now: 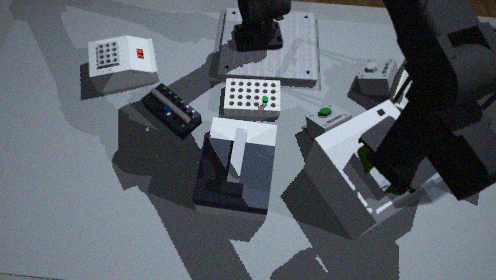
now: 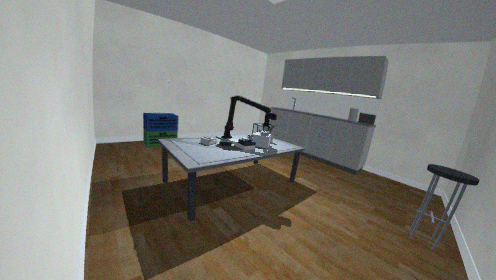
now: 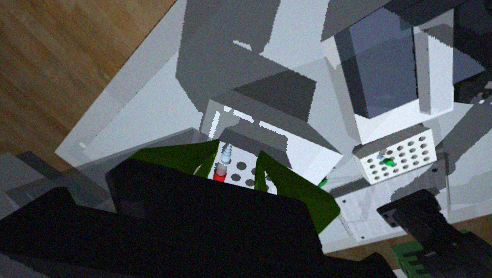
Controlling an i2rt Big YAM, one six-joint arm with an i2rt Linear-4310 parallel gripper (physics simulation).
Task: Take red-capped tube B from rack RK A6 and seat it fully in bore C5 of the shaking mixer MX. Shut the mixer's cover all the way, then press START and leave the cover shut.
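Places are measured from the arm's base along level axes (x left, y ahead, z down), in millimetres.
Pixels of known places: gripper, fingertip midpoint: (image 1: 377,180) (image 2: 265,132) (image 3: 238,150); arm's base at its link origin: (image 1: 257,38) (image 2: 226,137) (image 3: 404,207).
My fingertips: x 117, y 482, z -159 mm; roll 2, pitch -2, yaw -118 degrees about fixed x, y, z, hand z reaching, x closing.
Note:
Ahead of a thing's pixels: the offset from my fingertips to its middle. "spot": to the spot under its first point.
My gripper (image 1: 378,175) (image 3: 238,150) is partly open and empty, with its green fingers over the white mixer @[spot: dx -37, dy -22, dz +76 mm] (image 1: 340,187) (image 3: 312,156). The red-capped tube @[dx +22, dy +1, dz +0 mm] (image 3: 219,176) is in the mixer's block of bores, below and between the fingers, nearer the left one. I cannot tell its exact bore or depth. A pale blue cone-ended piece @[spot: dx +8, dy +8, dz -4 mm] (image 3: 226,152) stands beside it. The mixer's see-through cover @[spot: dx +17, dy +51, dz -31 mm] (image 3: 165,141) is open. A small box with a green button (image 1: 325,111) stands beside the mixer. The white rack @[dx -158, dy -296, dz +160 mm] (image 1: 250,112) (image 3: 433,158) holds a green-capped tube @[dx -134, dy -263, dz +144 mm] (image 1: 265,99) (image 3: 388,161).
A dark-lidded device @[dx -212, dy -120, dz +124 mm] (image 1: 260,170) (image 3: 382,65) stands left of the mixer. A black rack @[spot: dx -314, dy -222, dz +159 mm] (image 1: 187,131) with a blue-capped tube @[dx -352, dy -263, dz +142 mm] (image 1: 167,108) and a white device with a red display @[dx -457, dy -429, dz +140 mm] (image 1: 140,53) lie farther left. A box with a pale knob @[spot: dx +122, dy -316, dz +107 mm] (image 1: 370,66) stands behind the mixer.

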